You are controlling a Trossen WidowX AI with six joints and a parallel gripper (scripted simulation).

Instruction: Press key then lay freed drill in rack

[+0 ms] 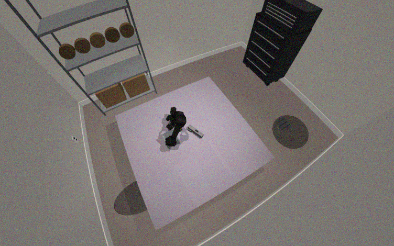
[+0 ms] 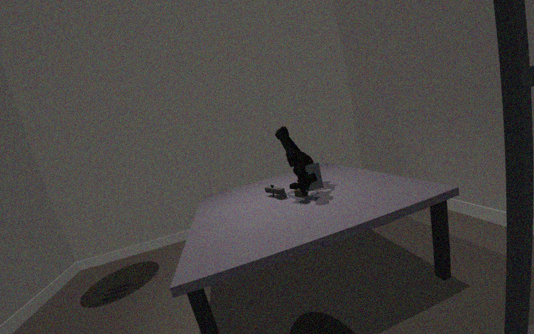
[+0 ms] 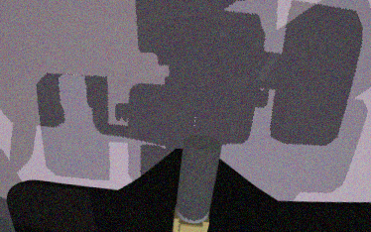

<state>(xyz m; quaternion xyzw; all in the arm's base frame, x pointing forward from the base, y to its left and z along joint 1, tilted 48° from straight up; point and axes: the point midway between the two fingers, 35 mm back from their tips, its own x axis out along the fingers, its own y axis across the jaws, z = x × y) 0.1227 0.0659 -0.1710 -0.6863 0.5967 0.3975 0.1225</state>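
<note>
The drill is 40 mm to the right of my gripper tip, 30 mm above it and 10 mm ahead of it. The rest, counted from my gripper tip: olive-grey block (50 mm to the right, 20 mm ahead, 10 mm above); drill sleeve (170 mm to the right, 150 mm ahead, 30 mm above).
</note>
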